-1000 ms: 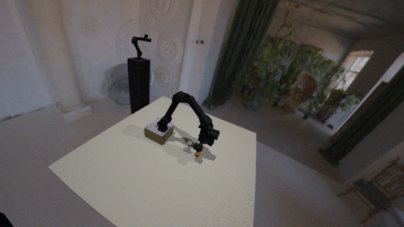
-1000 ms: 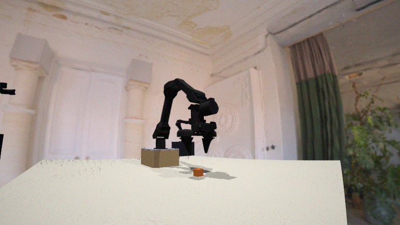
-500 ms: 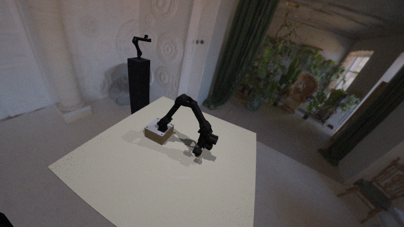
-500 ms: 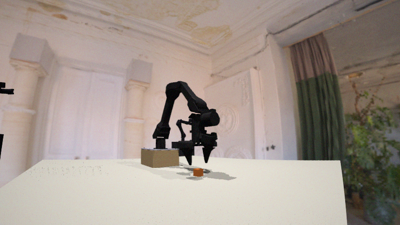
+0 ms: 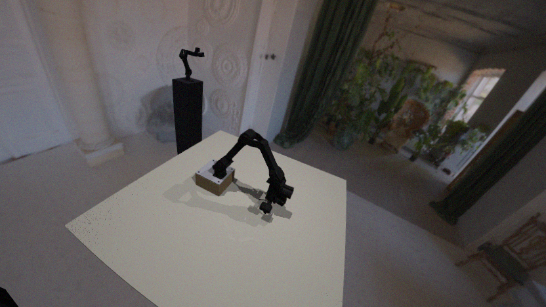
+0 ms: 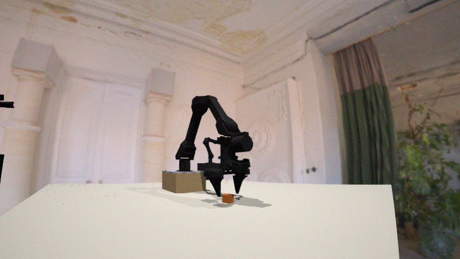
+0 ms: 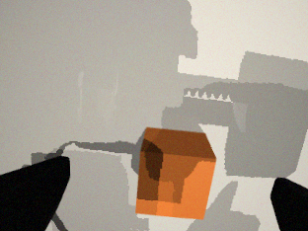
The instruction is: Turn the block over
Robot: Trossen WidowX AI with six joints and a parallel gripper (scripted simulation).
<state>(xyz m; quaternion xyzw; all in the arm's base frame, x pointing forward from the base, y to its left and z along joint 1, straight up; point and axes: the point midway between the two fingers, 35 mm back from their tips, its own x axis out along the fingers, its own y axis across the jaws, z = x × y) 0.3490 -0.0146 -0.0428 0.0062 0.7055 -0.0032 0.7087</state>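
Right now my gripper tip is 10 mm past the block and 10 mm above it.
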